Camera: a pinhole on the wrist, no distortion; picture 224 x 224 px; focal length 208.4 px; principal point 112.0 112.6 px. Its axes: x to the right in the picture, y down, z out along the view. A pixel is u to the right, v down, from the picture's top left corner.
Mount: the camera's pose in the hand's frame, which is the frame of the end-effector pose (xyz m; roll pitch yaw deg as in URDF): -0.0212 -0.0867 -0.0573 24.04 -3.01 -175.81
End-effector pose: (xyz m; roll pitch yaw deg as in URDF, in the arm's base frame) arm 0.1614 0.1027 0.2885 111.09 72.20 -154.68
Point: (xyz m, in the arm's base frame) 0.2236 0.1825 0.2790
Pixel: 117 170
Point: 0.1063 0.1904 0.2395
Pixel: 34 68
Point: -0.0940 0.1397 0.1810
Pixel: outside the picture
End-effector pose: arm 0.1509 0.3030 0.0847 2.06 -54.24 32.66
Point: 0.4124 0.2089 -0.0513
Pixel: behind the camera
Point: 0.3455 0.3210 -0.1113
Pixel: behind the camera
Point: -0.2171 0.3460 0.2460
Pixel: 117 47
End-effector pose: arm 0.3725 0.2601 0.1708 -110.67 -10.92 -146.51
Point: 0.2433 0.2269 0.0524
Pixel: outside the picture
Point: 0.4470 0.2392 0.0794
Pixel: 160 28
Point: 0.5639 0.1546 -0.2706
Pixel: 174 21
